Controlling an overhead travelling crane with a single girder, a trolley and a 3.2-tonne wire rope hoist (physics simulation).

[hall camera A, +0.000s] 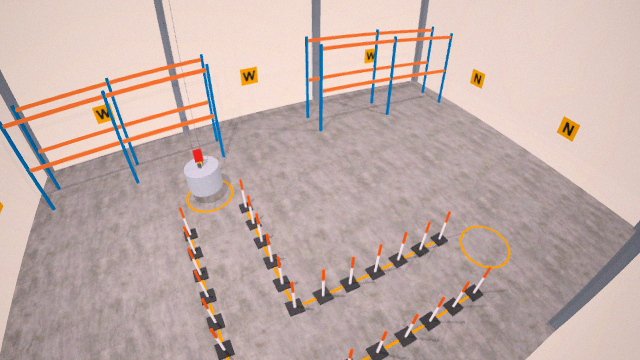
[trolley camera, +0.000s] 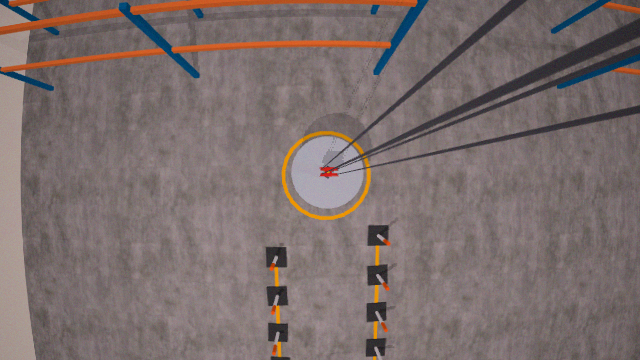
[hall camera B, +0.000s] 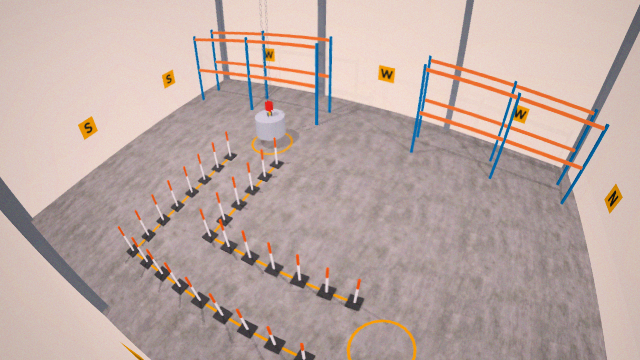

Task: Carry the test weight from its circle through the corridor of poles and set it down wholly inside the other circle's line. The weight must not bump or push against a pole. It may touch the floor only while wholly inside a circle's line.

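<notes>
The light grey cylindrical test weight (hall camera A: 203, 177) (hall camera B: 270, 126) (trolley camera: 327, 192) hangs upright from the hook under the red hook block (hall camera A: 198, 155) (hall camera B: 269, 106) (trolley camera: 328, 172). It is a little above the floor over its orange circle (hall camera A: 231, 199) (hall camera B: 291, 147) (trolley camera: 284, 175); its shadow lies apart from its base. My gripper, the hook (hall camera A: 200, 164) (hall camera B: 269, 113), is shut on the weight's top. From the trolley camera the weight shows inside the circle's line. The other orange circle (hall camera A: 461, 250) (hall camera B: 348, 345) lies at the corridor's far end. The nearest poles (hall camera A: 243, 194) (hall camera B: 275, 151) (trolley camera: 382, 239) stand apart from the weight.
The corridor's two rows of red and white poles on black feet bend in an L, joined by orange floor lines (hall camera A: 336, 289) (hall camera B: 286, 274) (trolley camera: 377, 255). A blue and orange rack (hall camera A: 216, 111) (hall camera B: 316, 85) (trolley camera: 400, 37) stands beside the weight's circle. Another rack (hall camera A: 321, 87) (hall camera B: 505, 135) stands along the W wall.
</notes>
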